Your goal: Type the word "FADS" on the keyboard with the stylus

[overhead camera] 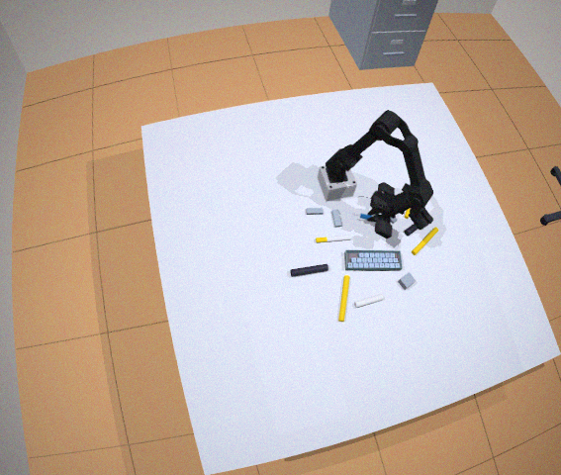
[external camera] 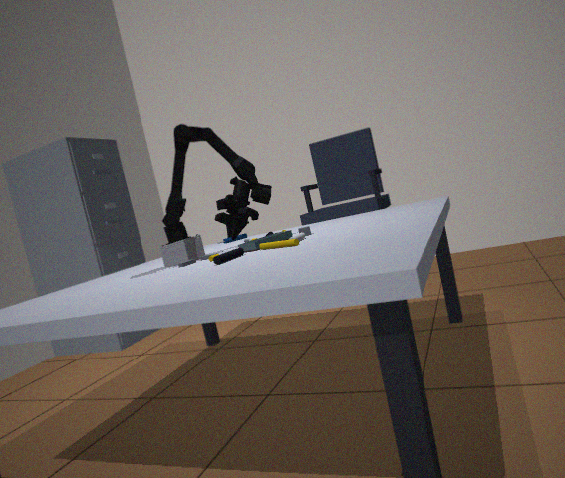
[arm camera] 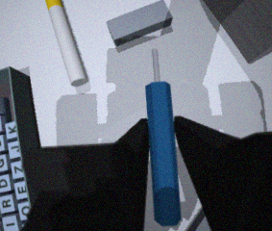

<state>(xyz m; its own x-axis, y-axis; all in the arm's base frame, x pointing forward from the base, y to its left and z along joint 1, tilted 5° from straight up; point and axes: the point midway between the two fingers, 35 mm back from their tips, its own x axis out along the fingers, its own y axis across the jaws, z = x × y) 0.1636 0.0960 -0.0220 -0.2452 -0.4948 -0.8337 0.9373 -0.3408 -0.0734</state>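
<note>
My gripper tip is now 20 mm past the grey stylus tip and 40 mm to the left of it. From my gripper tip the other things lie so: blue stylus: 10 mm to the right; then white stick: 280 mm ahead, 60 mm to the right, 30 mm below; then grey block: 240 mm ahead, 90 mm to the left, 30 mm below.
</note>
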